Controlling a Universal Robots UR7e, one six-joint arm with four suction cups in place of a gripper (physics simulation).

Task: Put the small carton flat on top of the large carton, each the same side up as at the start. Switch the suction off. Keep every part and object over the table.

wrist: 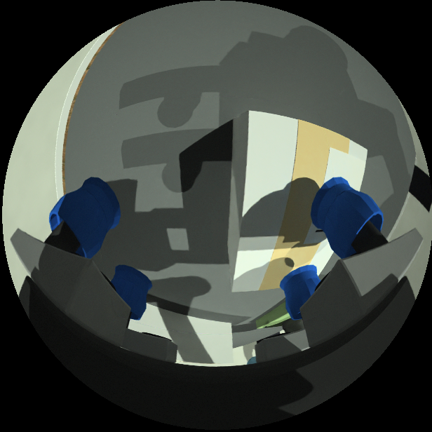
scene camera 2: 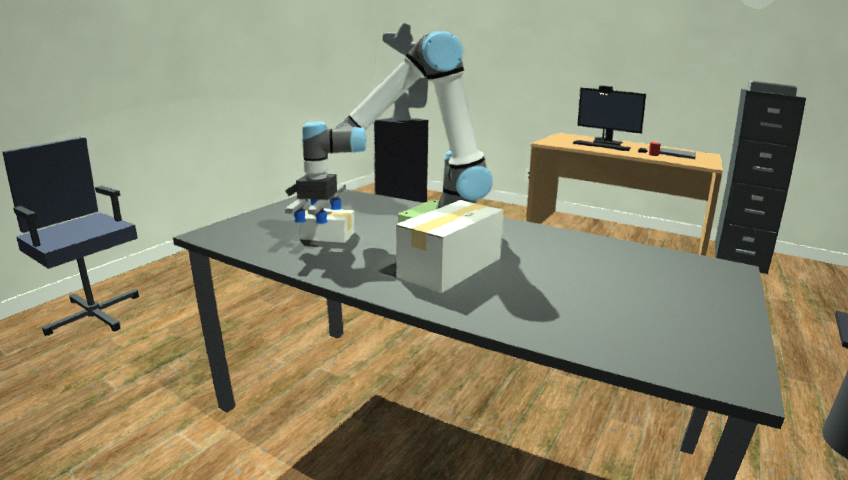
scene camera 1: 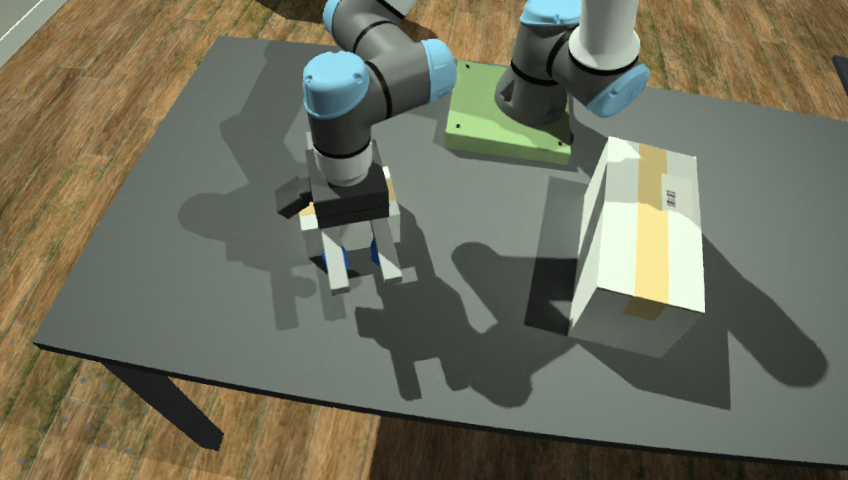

Observation:
I see my suction head (wrist: 340, 211), a large carton (scene camera 1: 639, 286) and a small white carton (scene camera 1: 312, 235).
The large carton is seen too in the wrist view (wrist: 198, 340) and in scene camera 2 (scene camera 2: 436, 250). The small white carton also shows in the wrist view (wrist: 278, 163) and in scene camera 2 (scene camera 2: 340, 226).

